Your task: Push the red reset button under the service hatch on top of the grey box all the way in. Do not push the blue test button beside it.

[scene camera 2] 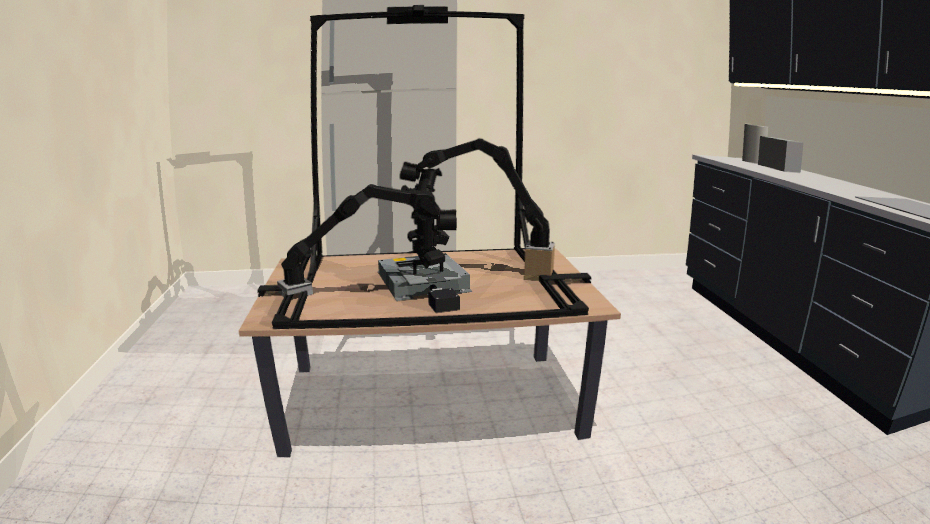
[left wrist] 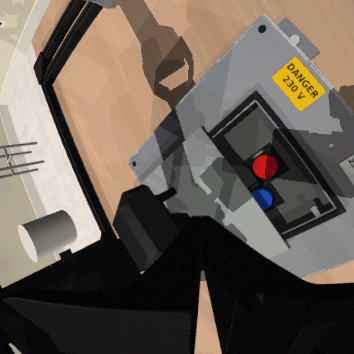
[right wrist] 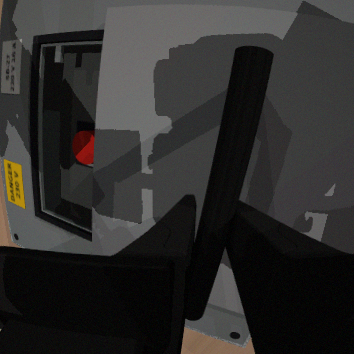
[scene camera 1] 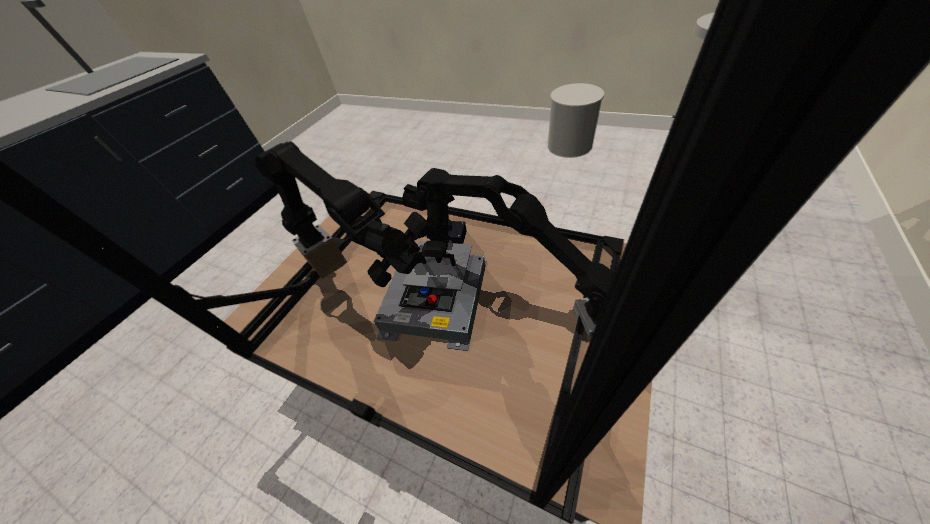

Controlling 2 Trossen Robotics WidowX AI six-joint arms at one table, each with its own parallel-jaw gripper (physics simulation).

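Note:
The grey box (scene camera 1: 460,312) (scene camera 2: 408,285) (left wrist: 242,63) lies mid-table. Its hatch lid (right wrist: 133,70) (left wrist: 254,225) is raised off the black-rimmed opening. Inside, the red button (scene camera 1: 432,299) (left wrist: 265,166) (right wrist: 83,147) and the blue button (scene camera 1: 423,291) (left wrist: 263,197) stand side by side; the lid half hides the red one in the right wrist view. My right gripper (scene camera 1: 439,256) (scene camera 2: 432,257) (right wrist: 206,203) is shut on the lid's black handle bar (right wrist: 242,116). My left gripper (scene camera 1: 415,266) (left wrist: 199,223) is shut and empty, over the lid's edge, short of the blue button.
A yellow danger label (scene camera 1: 440,321) (left wrist: 299,83) sits on the box top. A small black block (scene camera 2: 444,300) stands at the box's side. A black frame (scene camera 1: 660,260) (scene camera 2: 313,156) edges the wooden table (scene camera 1: 515,374). On the floor are a grey cylinder (scene camera 1: 574,120) and a dark cabinet (scene camera 2: 709,229).

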